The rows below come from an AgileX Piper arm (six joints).
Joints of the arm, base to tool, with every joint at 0 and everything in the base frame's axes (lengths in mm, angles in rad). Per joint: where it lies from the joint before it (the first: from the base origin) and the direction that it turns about. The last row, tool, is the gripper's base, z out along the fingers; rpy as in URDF.
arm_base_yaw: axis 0 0 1 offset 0 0 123
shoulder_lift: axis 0 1 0 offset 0 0 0
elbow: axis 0 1 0 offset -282.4 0 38.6
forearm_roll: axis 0.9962 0 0.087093 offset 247.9 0 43.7
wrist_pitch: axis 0 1 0 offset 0 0 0
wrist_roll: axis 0.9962 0 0.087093 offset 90.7 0 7.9
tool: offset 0 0 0 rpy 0 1.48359 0
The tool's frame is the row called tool.
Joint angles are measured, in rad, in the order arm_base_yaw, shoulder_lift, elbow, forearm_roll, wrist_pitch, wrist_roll. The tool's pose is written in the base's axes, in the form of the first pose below.
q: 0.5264 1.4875 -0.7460 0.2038 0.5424 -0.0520
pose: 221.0, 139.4, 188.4, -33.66, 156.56, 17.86
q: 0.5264 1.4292 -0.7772 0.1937 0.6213 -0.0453
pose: 216.7, 137.7, 208.8, -34.51, 155.81, 18.51
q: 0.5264 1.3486 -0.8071 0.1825 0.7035 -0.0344
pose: 208.5, 133.5, 234.1, -34.96, 154.11, 19.34
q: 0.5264 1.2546 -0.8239 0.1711 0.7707 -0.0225
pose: 195.9, 126.3, 258.8, -34.99, 151.59, 20.14
